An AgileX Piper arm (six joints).
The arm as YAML. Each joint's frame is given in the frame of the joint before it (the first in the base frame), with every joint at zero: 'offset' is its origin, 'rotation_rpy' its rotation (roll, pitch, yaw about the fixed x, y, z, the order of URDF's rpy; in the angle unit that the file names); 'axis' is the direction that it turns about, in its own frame. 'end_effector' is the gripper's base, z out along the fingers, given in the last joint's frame.
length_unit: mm
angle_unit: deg
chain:
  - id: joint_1
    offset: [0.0, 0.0, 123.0]
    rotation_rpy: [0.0, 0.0, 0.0]
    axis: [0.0, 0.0, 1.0]
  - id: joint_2
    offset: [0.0, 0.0, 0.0]
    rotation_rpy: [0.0, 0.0, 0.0]
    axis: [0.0, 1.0, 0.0]
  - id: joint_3
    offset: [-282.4, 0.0, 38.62]
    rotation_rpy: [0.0, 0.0, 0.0]
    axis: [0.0, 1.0, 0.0]
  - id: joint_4
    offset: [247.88, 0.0, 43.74]
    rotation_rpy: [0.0, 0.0, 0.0]
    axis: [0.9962, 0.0, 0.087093]
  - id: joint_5
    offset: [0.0, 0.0, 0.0]
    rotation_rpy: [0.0, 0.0, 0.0]
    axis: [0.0, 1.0, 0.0]
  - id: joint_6
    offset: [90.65, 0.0, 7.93]
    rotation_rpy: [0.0, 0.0, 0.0]
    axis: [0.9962, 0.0, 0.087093]
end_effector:
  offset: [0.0, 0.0, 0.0]
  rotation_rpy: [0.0, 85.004, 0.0]
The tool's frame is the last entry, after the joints.
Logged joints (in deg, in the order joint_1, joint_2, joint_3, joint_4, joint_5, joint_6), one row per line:
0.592 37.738 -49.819 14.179 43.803 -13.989
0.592 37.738 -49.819 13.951 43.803 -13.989
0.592 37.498 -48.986 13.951 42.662 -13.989
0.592 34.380 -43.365 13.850 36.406 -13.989
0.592 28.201 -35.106 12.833 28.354 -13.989
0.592 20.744 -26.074 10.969 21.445 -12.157
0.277 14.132 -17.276 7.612 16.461 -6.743
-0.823 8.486 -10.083 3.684 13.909 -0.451
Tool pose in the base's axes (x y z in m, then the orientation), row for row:
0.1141 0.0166 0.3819 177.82 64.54 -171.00
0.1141 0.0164 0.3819 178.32 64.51 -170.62
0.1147 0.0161 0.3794 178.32 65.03 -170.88
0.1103 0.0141 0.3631 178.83 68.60 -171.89
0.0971 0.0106 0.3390 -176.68 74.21 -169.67
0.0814 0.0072 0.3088 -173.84 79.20 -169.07
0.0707 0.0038 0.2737 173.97 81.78 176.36
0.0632 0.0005 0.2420 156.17 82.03 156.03
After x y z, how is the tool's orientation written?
As angles about the fixed x, y, z axes (roll, pitch, yaw), in degrees.
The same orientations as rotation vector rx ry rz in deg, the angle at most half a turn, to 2 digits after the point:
-10.45 115.12 7.92
-10.52 115.14 7.66
-10.22 114.64 7.51
-8.66 111.16 6.51
-7.21 105.55 4.15
-5.13 100.62 2.54
-1.36 98.18 2.47
2.69 97.26 2.47

